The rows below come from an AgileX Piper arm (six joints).
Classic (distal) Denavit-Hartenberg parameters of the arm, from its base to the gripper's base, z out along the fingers. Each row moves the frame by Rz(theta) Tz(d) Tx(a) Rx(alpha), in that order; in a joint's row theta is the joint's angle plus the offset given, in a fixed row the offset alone. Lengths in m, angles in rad.
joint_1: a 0  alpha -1.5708  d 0.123  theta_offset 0
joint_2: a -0.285  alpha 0  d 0  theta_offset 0.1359
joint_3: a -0.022  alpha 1.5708  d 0  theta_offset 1.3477
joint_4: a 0  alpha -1.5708  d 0.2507  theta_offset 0
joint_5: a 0  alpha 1.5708  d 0  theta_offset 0
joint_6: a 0  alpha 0  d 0.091  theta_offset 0
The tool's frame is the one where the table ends.
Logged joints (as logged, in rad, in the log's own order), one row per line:
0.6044, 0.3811, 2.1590, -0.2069, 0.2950, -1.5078
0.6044, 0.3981, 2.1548, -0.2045, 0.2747, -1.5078
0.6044, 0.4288, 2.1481, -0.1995, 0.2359, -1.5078
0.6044, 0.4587, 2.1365, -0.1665, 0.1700, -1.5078
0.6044, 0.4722, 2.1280, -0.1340, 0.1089, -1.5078
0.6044, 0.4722, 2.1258, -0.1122, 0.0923, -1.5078
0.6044, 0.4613, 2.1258, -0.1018, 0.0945, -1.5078
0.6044, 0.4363, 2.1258, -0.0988, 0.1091, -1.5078
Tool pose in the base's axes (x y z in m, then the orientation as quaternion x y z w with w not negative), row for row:
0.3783, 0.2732, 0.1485, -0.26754, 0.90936, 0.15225, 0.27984
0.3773, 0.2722, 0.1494, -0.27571, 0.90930, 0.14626, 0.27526
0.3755, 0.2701, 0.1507, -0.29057, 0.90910, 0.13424, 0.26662
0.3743, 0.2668, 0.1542, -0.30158, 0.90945, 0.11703, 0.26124
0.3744, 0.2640, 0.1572, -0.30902, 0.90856, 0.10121, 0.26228
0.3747, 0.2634, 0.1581, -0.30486, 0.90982, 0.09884, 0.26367
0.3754, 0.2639, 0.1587, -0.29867, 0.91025, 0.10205, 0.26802
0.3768, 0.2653, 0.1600, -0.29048, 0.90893, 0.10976, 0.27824
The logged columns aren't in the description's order. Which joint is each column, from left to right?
Columns, left to right: joint_1, joint_5, joint_2, joint_6, joint_4, joint_3.
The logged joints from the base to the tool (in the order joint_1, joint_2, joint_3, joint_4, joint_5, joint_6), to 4 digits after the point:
0.6044, 2.1590, -1.5078, 0.2950, 0.3811, -0.2069
0.6044, 2.1548, -1.5078, 0.2747, 0.3981, -0.2045
0.6044, 2.1481, -1.5078, 0.2359, 0.4288, -0.1995
0.6044, 2.1365, -1.5078, 0.1700, 0.4587, -0.1665
0.6044, 2.1280, -1.5078, 0.1089, 0.4722, -0.1340
0.6044, 2.1258, -1.5078, 0.0923, 0.4722, -0.1122
0.6044, 2.1258, -1.5078, 0.0945, 0.4613, -0.1018
0.6044, 2.1258, -1.5078, 0.1091, 0.4363, -0.0988

